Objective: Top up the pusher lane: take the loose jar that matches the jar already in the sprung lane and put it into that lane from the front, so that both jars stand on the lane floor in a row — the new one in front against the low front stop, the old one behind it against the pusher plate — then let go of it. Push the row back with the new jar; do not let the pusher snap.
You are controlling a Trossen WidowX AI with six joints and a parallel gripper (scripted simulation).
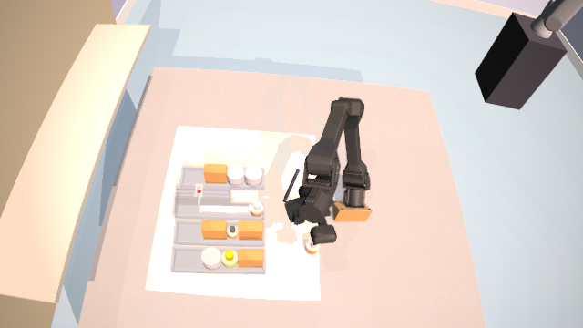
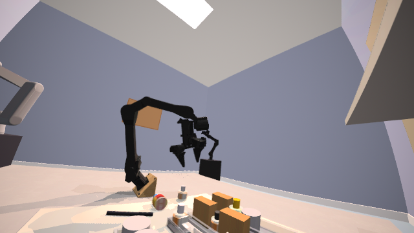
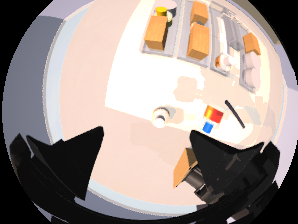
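The black rod is 50 mm ahead of my gripper tip, 240 mm to the right of it and 160 mm below it. From my gripper tip the other things lie so: sprung lane 320 mm ahead, 120 mm to the right, 150 mm below; then red dot 350 mm ahead, 130 mm to the right, 100 mm below.
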